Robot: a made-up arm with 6 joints.
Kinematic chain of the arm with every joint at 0, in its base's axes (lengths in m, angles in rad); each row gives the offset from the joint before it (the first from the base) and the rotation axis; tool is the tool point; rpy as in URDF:
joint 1: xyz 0 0 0.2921 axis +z
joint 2: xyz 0 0 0 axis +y
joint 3: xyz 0.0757 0 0.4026 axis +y
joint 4: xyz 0.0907 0 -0.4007 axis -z
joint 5: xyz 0 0 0 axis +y
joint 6: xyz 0.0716 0 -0.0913 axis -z
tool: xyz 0 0 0 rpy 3.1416 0 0
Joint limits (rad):
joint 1: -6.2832..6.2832
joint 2: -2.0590..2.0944
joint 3: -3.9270..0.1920
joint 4: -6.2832..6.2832
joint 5: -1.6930..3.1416
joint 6: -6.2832..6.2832
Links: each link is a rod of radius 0.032 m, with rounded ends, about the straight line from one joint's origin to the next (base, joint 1, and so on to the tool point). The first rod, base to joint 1, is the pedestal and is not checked.
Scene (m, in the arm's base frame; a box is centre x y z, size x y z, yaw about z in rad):
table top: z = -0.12
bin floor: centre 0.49 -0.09 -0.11 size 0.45 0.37 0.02 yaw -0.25
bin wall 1: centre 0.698 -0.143 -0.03 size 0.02 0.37 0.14 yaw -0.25
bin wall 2: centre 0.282 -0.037 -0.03 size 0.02 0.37 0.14 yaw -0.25
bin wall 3: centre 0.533 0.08 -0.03 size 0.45 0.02 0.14 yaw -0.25
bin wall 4: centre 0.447 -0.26 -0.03 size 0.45 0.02 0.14 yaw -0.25
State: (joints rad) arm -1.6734 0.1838 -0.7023 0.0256 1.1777 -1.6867
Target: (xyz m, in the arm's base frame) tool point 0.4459 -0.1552 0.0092
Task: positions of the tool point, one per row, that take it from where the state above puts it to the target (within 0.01 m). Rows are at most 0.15 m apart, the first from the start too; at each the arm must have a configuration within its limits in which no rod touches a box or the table.
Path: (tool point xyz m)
1: 0.0732 -0.4311 0.2364
2: 0.1887 -0.4058 0.2167
3: 0.2951 -0.3487 0.1960
4: 0.3834 -0.2632 0.1744
5: 0.4459 -0.1552 0.1518
6: 0.4511 -0.1571 0.0821
7: 0.4459 -0.1552 0.0092

